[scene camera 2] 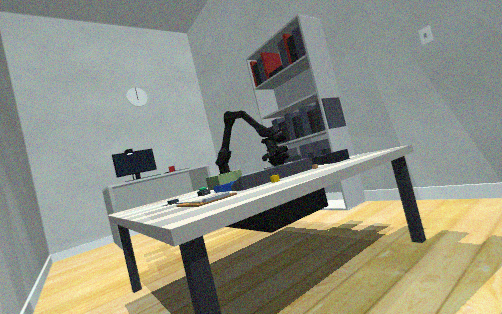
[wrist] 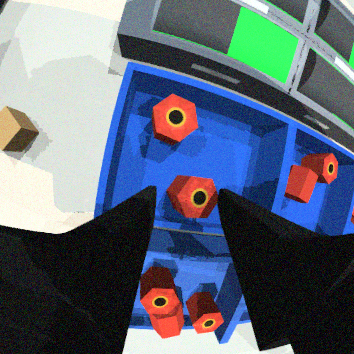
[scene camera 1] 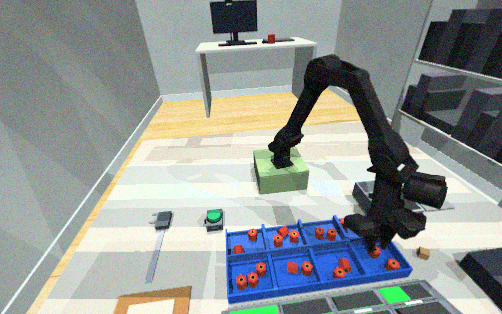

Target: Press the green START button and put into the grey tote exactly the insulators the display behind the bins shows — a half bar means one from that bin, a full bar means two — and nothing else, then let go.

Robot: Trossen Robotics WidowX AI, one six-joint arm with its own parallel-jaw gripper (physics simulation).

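Places are measured from the arm's base along level axes (x ahead, y left, z up), in centimetres.
Where they show: gripper, fingertip midpoint: [wrist: 187, 194] [scene camera 1: 377, 250]; arm's base at its link origin: [scene camera 2: 225, 173] [scene camera 1: 281, 162].
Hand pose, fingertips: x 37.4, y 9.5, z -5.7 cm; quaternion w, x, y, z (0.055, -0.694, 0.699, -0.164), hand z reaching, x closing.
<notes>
Each offset is from my fingertips to the top centre of the thing. "spot": to the spot under its first point.
My gripper [scene camera 1: 379, 245] [wrist: 187, 194] is partly open, low over the near right bin. In the wrist view a red insulator @[dx -0.2, dy -0.4, dz +0.6 cm] [scene camera 1: 375, 252] [wrist: 192, 196] shows between the fingertips, not gripped. A second insulator @[dx +4.3, dy +0.8, dz +0.3 cm] [scene camera 1: 392, 264] [wrist: 175, 118] stands in that bin. The blue bins [scene camera 1: 320, 290] [scene camera 2: 225, 187] hold more red insulators in their other compartments. The display [scene camera 1: 330, 303] [wrist: 150, 52] shows a half-width green bar @[dx +10.7, dy -2.8, dz +2.0 cm] [scene camera 1: 395, 294] [wrist: 265, 45] at that bin; another green bar @[spot: dx +3.3, dy -34.0, dz +1.8 cm] [scene camera 1: 255, 310] is at the left. The green START button @[dx -25.8, dy -37.4, dz +1.4 cm] [scene camera 1: 214, 215] [scene camera 2: 202, 190] is left of the bins. The grey tote @[spot: dx -16.0, dy +9.3, dz +1.4 cm] [scene camera 1: 363, 196] is partly hidden behind the arm.
A tan block @[dx +4.0, dy +11.6, dz -0.7 cm] [scene camera 1: 423, 253] [scene camera 2: 314, 166] [wrist: 17, 130] lies right of the bins. A dark box @[dx +19.6, dy +20.3, dz +2.9 cm] [scene camera 1: 487, 275] [scene camera 2: 334, 156] is farther right. A caliper-like tool @[dx -24.6, dy -55.6, dz -0.7 cm] [scene camera 1: 156, 250] and a wooden frame @[spot: dx -5.5, dy -48.5, dz -2.1 cm] [scene camera 1: 183, 300] are at the left. A yellow block @[dx +18.1, dy -30.5, dz +0.1 cm] [scene camera 2: 274, 178] is near the display.
</notes>
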